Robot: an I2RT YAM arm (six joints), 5 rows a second.
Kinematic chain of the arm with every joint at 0, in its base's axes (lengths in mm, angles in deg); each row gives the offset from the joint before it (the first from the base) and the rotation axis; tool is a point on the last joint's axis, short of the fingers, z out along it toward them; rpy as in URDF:
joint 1: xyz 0 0 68 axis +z
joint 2: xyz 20 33.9 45.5 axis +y
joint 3: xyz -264 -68.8 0 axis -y
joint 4: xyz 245 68.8 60 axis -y
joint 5: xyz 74 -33.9 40.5 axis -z
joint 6: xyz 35.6 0 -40.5 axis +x
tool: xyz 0 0 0 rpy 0 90 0
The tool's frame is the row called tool.
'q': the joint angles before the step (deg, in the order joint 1, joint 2, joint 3, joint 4, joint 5, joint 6). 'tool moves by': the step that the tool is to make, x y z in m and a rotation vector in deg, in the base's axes. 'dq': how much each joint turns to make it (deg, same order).
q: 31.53, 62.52, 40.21, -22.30, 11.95, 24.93
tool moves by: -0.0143, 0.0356, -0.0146, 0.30, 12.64, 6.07
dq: 8.66, 6.38, 3.46, -8.35, -4.24, 6.95
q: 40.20, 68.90, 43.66, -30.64, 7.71, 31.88
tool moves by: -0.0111, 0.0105, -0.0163, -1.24, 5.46, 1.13
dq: 3.59, 2.44, -1.00, -1.89, -1.05, 3.55
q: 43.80, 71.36, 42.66, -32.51, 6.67, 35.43
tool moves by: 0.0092, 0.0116, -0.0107, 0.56, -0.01, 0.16
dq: 0.44, 4.33, 0.37, 4.30, -0.21, 0.44
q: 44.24, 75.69, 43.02, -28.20, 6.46, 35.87
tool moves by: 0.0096, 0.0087, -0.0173, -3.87, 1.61, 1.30
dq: 0.02, 5.92, 1.15, 1.14, 0.88, -1.91
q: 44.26, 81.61, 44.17, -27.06, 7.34, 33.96
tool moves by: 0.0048, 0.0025, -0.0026, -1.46, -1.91, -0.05
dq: -0.05, 1.36, 0.36, 1.51, 2.14, -1.05
